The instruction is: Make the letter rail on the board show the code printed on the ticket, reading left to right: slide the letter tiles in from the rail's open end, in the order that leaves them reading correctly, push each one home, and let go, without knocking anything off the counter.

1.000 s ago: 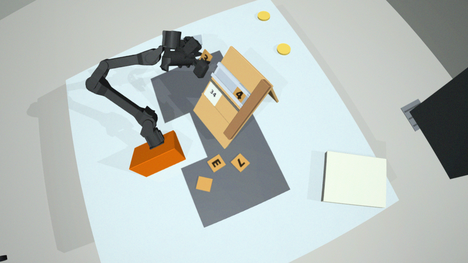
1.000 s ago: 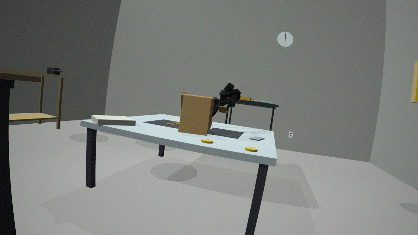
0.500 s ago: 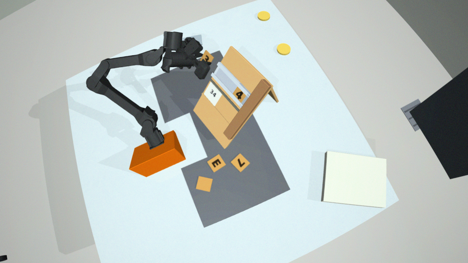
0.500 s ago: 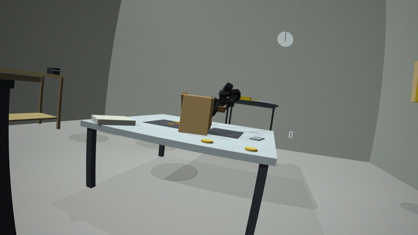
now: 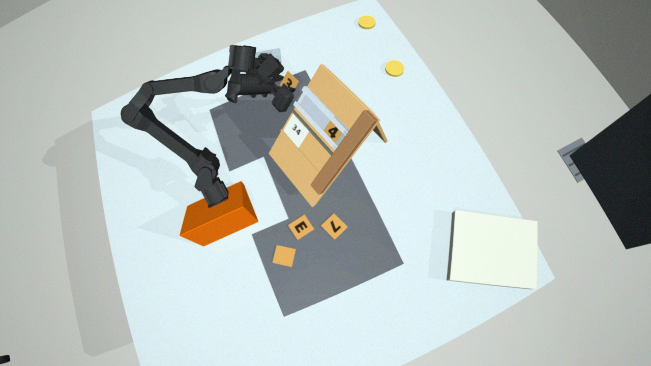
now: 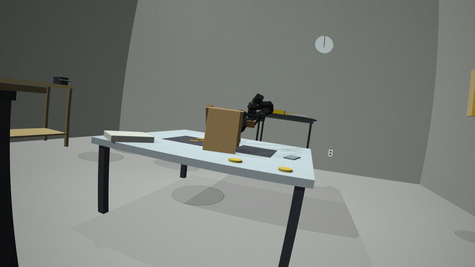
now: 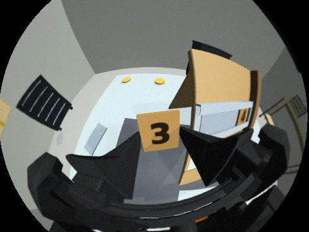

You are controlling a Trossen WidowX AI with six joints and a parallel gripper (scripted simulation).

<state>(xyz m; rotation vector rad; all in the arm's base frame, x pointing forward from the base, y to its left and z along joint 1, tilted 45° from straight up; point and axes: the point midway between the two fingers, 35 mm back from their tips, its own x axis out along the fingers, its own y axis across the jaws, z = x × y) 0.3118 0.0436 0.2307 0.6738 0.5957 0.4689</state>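
Now: the tile marked 4 4 cm ahead of my gripper tip and 21 cm to the right of it. From my gripper tip the other things lie so: white ticket: 4 cm behind, 11 cm to the right, 7 cm below; then grey plate: 2 cm behind, 30 cm to the left, 18 cm below; then tile marked 3: right at my gripper tip.
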